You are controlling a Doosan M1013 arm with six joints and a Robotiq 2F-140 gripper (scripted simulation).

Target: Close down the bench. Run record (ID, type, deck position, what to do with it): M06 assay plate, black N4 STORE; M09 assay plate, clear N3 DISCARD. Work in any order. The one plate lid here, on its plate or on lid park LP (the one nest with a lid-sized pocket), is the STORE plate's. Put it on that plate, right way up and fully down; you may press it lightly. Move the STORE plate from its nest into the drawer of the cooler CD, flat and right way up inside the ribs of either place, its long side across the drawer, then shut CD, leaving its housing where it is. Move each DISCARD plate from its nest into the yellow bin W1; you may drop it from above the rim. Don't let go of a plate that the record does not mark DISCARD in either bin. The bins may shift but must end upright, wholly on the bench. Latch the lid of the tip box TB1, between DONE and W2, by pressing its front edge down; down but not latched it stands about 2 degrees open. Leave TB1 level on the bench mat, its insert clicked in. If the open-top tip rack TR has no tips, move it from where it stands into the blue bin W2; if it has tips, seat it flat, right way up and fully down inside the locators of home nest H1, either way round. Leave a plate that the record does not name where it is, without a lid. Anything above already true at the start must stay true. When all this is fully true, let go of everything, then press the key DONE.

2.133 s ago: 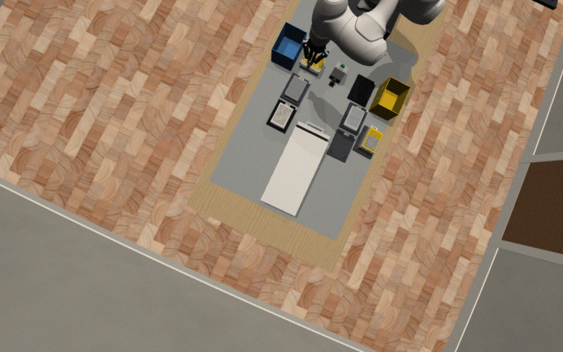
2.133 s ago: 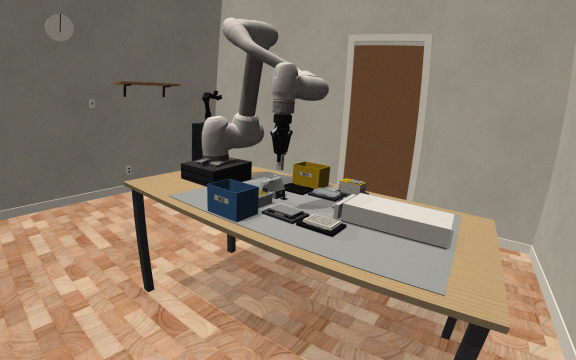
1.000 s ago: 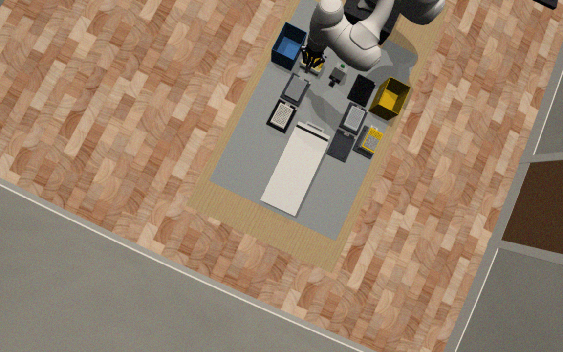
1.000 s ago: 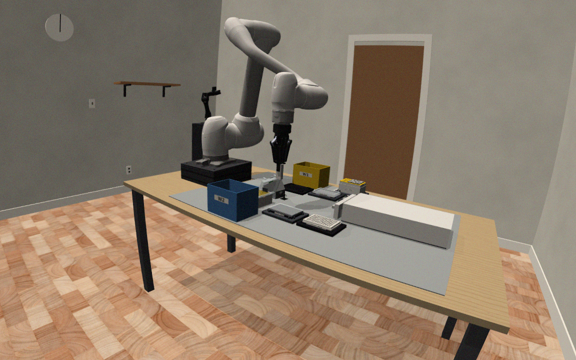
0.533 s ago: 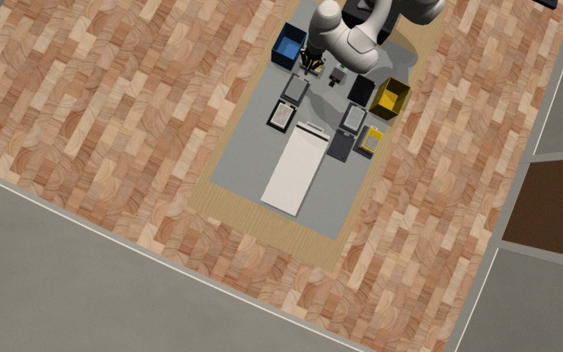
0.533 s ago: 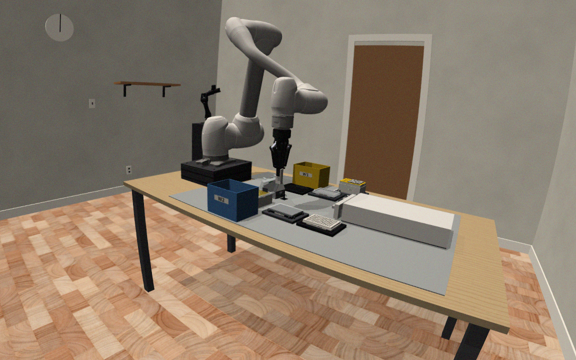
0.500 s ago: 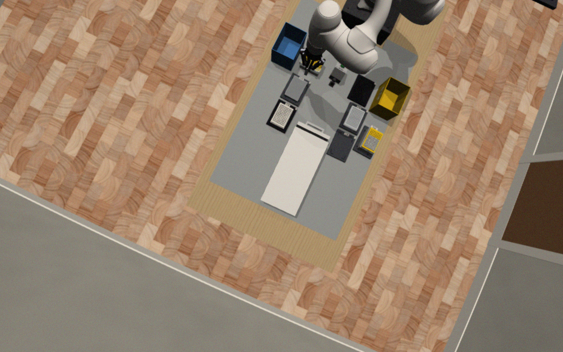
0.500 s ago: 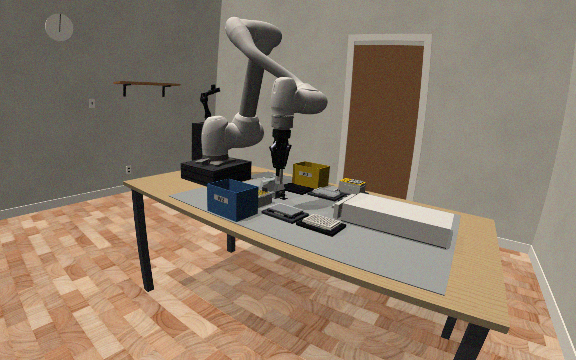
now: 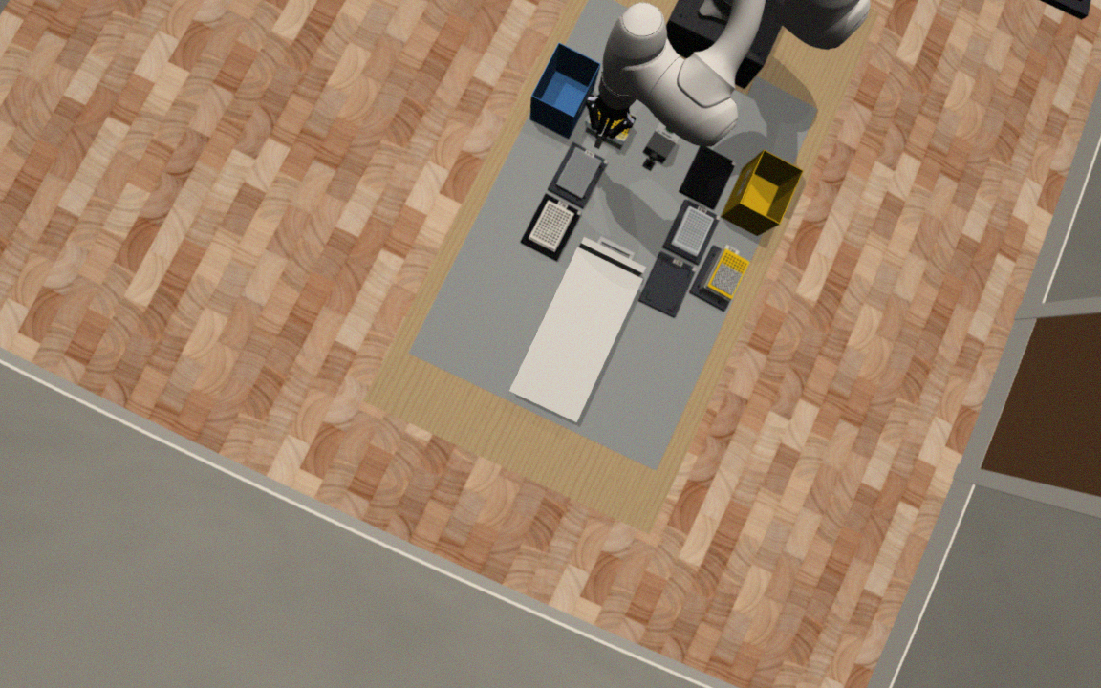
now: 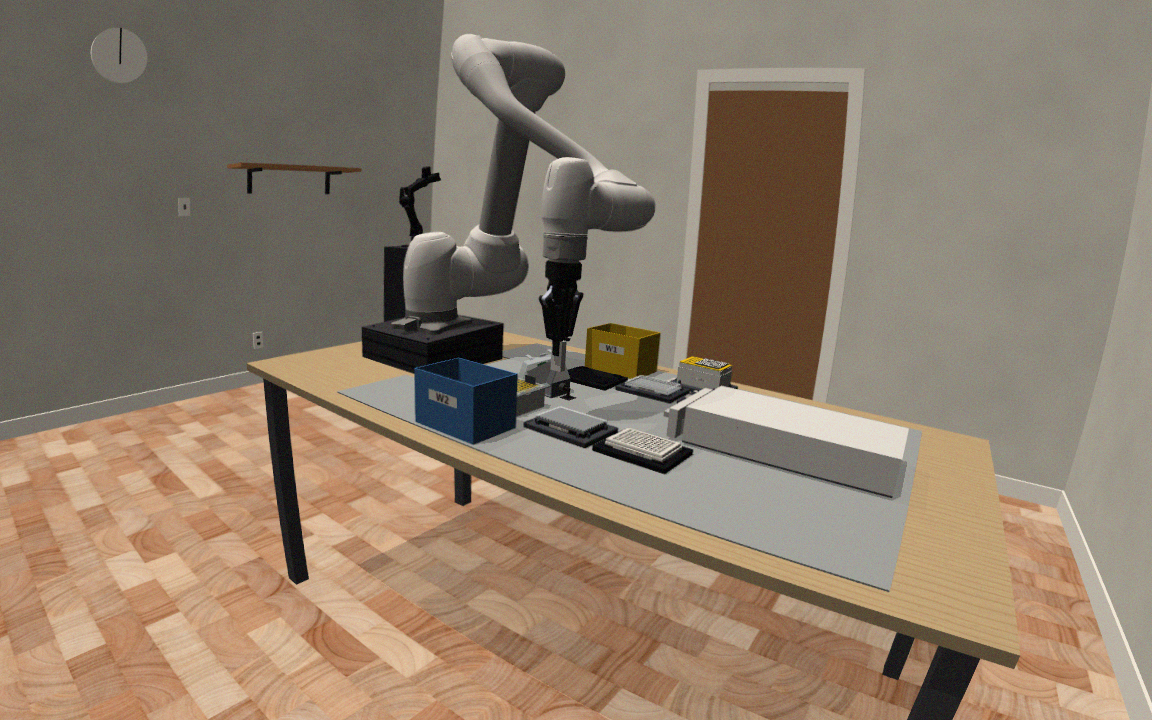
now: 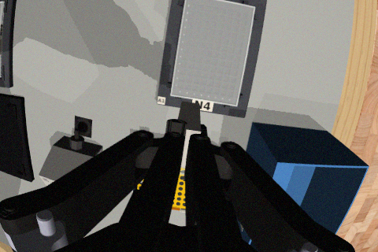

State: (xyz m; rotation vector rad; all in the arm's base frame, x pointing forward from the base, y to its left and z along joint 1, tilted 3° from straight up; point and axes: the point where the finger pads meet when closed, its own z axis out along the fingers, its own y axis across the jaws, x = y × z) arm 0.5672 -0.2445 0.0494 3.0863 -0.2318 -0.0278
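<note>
The insert is 12 cm behind my hand, 2 cm to the left of it and 10 cm below it. From my hand the other things lie so: grey plate lid (5 cm ahead, 3 cm to the right, 12 cm below); blue bin W2 (14 cm behind, 14 cm to the right, 11 cm below); done key box (12 cm behind, 18 cm to the left, 10 cm below).
</note>
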